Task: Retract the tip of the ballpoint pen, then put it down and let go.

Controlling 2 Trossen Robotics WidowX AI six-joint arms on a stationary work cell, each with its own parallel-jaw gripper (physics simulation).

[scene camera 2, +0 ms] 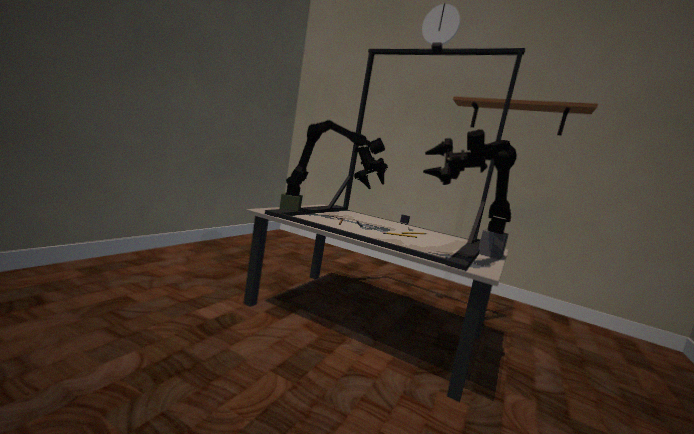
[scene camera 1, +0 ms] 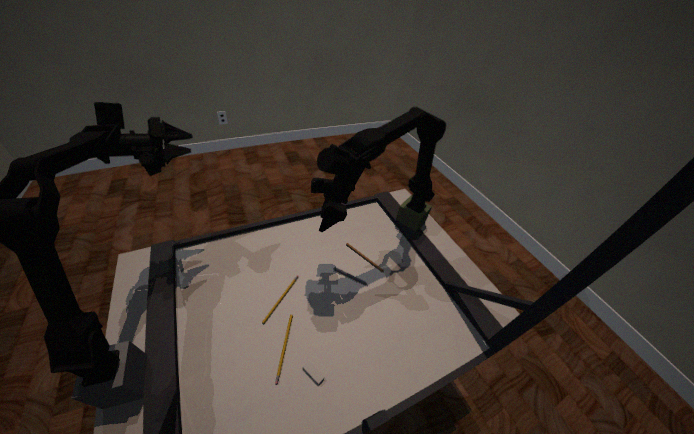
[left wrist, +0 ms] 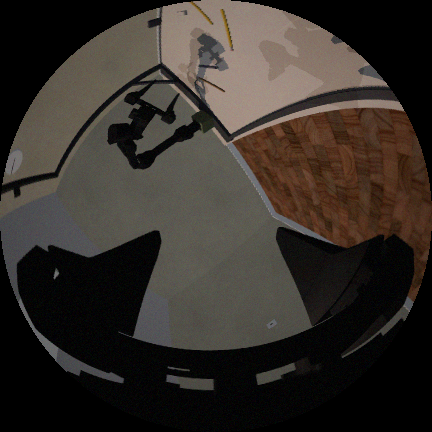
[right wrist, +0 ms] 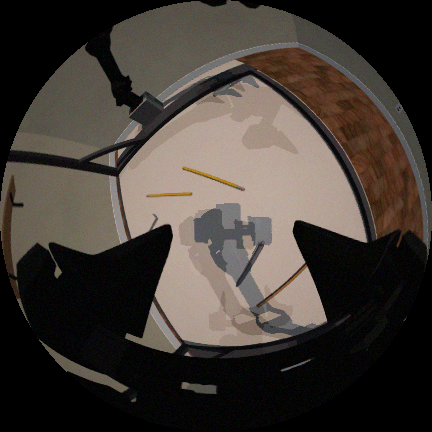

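Where they show: left gripper, fingertip midpoint: (scene camera 2: 424, 162) (scene camera 1: 191, 143) (left wrist: 219, 235); right gripper, fingertip midpoint: (scene camera 2: 376, 186) (scene camera 1: 321, 224) (left wrist: 167, 85) (right wrist: 234, 228); left arm's base at its link origin: (scene camera 2: 495, 232) (scene camera 1: 101, 367) (right wrist: 136, 102); right arm's base at its link origin: (scene camera 2: 292, 194) (scene camera 1: 416, 206) (left wrist: 197, 124).
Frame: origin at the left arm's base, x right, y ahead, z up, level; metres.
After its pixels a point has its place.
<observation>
The ballpoint pen (scene camera 1: 350, 276) @(z -0.107, x -0.136, y 0.660 m) (left wrist: 209, 66) @(z -0.106, x -0.156, y 0.642 m) (right wrist: 249, 264) @(z -0.105, x -0.143, y 0.657 m) is dark grey and lies flat on the white table top (scene camera 1: 245, 388) @(z -0.116, x 0.098, y 0.284 m), partly in the right arm's shadow. Whether its tip is out is too small to tell. My right gripper (scene camera 1: 327, 225) @(z 0.111, x -0.199, y 0.567 m) (scene camera 2: 375, 185) @(z 0.111, x -0.199, y 0.567 m) (right wrist: 234, 228) @(z 0.111, x -0.199, y 0.567 m) is open and empty, pointing down high above the table. In the right wrist view the pen shows between the fingers, far below them. My left gripper (scene camera 1: 190, 142) @(z 0.259, x -0.471, y 0.250 m) (scene camera 2: 425, 161) @(z 0.259, x -0.471, y 0.250 m) (left wrist: 219, 235) @(z 0.259, x -0.471, y 0.250 m) is open and empty, held level high at the left of scene camera 1, well away from the pen.
An orange-brown pencil (scene camera 1: 364, 256) @(z -0.108, x -0.202, y 0.742 m) (right wrist: 282, 285) @(z -0.110, x -0.202, y 0.738 m) lies beside the pen. Two yellow pencils (scene camera 1: 279, 299) @(z -0.108, x -0.121, y 0.415 m) (scene camera 1: 284, 349) @(z -0.109, x 0.033, y 0.398 m) and a small hex key (scene camera 1: 313, 377) @(z -0.104, x 0.128, y 0.454 m) (right wrist: 154, 220) @(z -0.108, x 0.094, y 0.458 m) lie farther off. A dark frame (scene camera 1: 162, 327) @(z -0.095, x -0.117, y 0.083 m) borders the table, with a slanting post (scene camera 1: 593, 261) @(z 0.318, x 0.226, y 0.979 m) at the right in scene camera 1.
</observation>
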